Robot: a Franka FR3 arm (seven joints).
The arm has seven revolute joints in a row. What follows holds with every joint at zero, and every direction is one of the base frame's.
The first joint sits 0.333 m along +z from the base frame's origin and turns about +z.
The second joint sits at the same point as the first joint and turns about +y.
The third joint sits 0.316 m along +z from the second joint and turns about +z.
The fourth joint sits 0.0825 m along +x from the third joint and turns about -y.
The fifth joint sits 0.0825 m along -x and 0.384 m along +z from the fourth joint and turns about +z.
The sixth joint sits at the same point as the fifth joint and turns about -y.
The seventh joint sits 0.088 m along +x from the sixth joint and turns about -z.
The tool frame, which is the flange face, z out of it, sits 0.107 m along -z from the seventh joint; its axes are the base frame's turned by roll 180, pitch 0 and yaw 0 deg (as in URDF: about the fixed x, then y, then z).
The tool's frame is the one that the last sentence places.
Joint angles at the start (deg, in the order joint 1, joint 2, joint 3, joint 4, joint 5, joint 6, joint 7): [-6.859 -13.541 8.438 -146.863 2.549 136.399 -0.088]
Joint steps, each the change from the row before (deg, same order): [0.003 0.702 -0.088 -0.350 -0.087 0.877 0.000]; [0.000 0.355 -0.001 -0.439 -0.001 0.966 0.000]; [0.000 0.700 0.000 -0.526 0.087 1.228 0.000]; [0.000 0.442 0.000 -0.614 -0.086 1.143 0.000]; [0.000 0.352 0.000 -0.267 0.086 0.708 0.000]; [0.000 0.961 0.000 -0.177 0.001 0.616 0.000]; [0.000 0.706 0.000 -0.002 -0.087 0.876 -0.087]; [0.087 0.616 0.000 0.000 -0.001 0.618 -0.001]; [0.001 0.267 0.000 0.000 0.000 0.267 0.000]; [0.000 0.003 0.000 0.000 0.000 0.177 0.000]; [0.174 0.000 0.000 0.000 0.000 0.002 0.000]
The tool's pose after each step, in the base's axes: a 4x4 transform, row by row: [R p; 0 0 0 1], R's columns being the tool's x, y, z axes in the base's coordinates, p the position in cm. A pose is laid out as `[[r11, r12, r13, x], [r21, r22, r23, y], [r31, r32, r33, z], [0, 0, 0, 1]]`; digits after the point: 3 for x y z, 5 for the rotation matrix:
[[0.99879, -0.00610, 0.04883, 43.561], [-0.00601, -0.99998, -0.00199, 1.057], [0.04884, 0.00169, -0.99881, 34.643], [0, 0, 0, 1]]
[[0.99863, -0.00633, 0.05188, 43.499], [-0.00626, -0.99998, -0.00158, 1.039], [0.05189, 0.00125, -0.99865, 34.209], [0, 0, 0, 1]]
[[0.99862, -0.00770, 0.05201, 43.431], [-0.00773, -0.99997, 0.00047, 1.018], [0.05201, -0.00088, -0.99865, 33.499], [0, 0, 0, 1]]
[[0.99854, -0.00693, 0.05358, 43.284], [-0.00693, -0.99998, -0.00001, 0.995], [0.05358, -0.00036, -0.99856, 32.909], [0, 0, 0, 1]]
[[0.99844, -0.00818, 0.05519, 43.252], [-0.00827, -0.99996, 0.00144, 0.985], [0.05517, -0.00189, -0.99847, 32.569], [0, 0, 0, 1]]
[[0.99890, -0.00833, 0.04621, 43.240], [-0.00849, -0.99996, 0.00326, 0.980], [0.04618, -0.00365, -0.99893, 31.825], [0, 0, 0, 1]]
[[0.99877, -0.00571, 0.04922, 43.376], [-0.00590, -0.99998, 0.00366, 0.981], [0.04920, -0.00395, -0.99878, 31.438], [0, 0, 0, 1]]
[[0.99877, -0.00421, 0.04932, 43.463], [-0.00446, -0.99998, 0.00491, 1.048], [0.04930, -0.00512, -0.99877, 31.076], [0, 0, 0, 1]]
[[0.99877, -0.00422, 0.04936, 43.500], [-0.00449, -0.99998, 0.00542, 1.050], [0.04933, -0.00564, -0.99877, 30.919], [0, 0, 0, 1]]
[[0.99862, -0.00422, 0.05239, 43.532], [-0.00451, -0.99998, 0.00541, 1.049], [0.05236, -0.00564, -0.99861, 30.945], [0, 0, 0, 1]]
[[0.99863, -0.00118, 0.05241, 43.528], [-0.00148, -0.99998, 0.00557, 1.181], [0.05240, -0.00564, -0.99861, 30.946], [0, 0, 0, 1]]

